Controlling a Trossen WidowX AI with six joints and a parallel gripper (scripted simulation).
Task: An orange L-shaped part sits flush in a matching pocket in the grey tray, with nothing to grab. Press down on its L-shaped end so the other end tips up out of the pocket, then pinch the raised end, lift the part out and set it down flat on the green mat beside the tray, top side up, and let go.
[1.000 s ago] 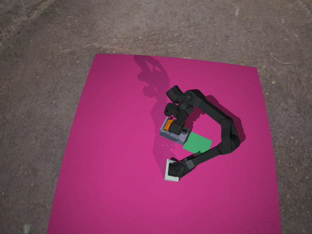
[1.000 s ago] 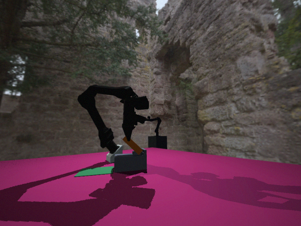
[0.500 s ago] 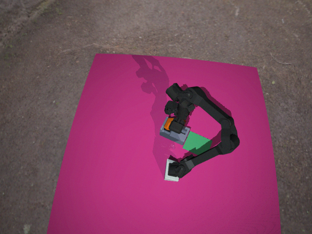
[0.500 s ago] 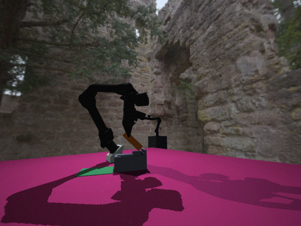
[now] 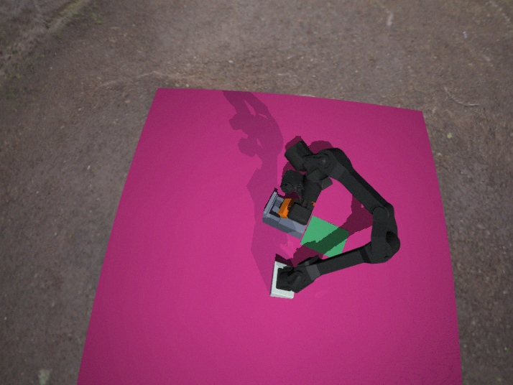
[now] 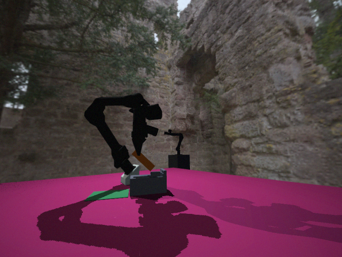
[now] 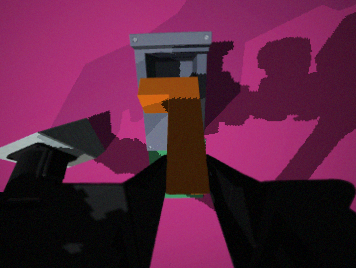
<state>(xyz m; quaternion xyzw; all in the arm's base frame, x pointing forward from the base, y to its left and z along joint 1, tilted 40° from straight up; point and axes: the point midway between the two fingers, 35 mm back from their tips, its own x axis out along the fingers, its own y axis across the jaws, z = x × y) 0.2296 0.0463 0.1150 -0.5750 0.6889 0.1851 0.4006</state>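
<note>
My gripper tip is now 50 mm past the green mat, 100 mm to the left of it and 170 mm above it. Round my gripper tip: orange L-shaped part: 30 mm to the left, 30 mm below.
</note>
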